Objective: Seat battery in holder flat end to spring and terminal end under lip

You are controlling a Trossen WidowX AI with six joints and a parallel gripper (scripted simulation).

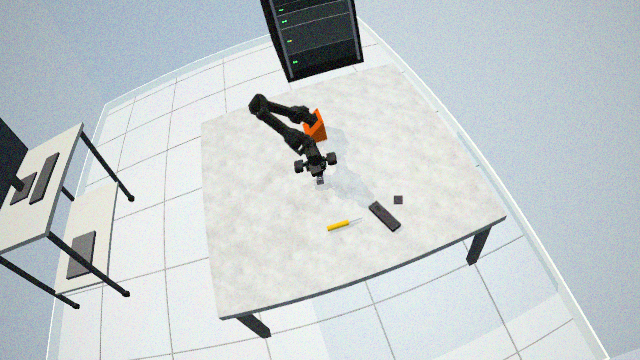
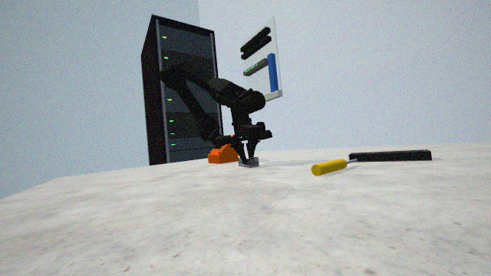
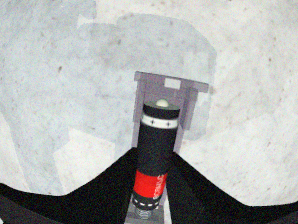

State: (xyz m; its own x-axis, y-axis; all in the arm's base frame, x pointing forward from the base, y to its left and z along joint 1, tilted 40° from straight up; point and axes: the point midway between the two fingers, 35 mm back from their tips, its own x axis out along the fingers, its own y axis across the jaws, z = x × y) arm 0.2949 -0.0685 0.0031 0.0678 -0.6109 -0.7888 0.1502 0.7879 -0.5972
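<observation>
Right now the battery is 10 mm above my gripper tip. The rest, counted from my gripper tip: black bar (320 mm ahead, 200 mm to the left, 10 mm above); yellow-handled screwdriver (290 mm ahead, 40 mm to the left); dark square (280 mm to the left, 260 mm ahead, 10 mm below).
</observation>
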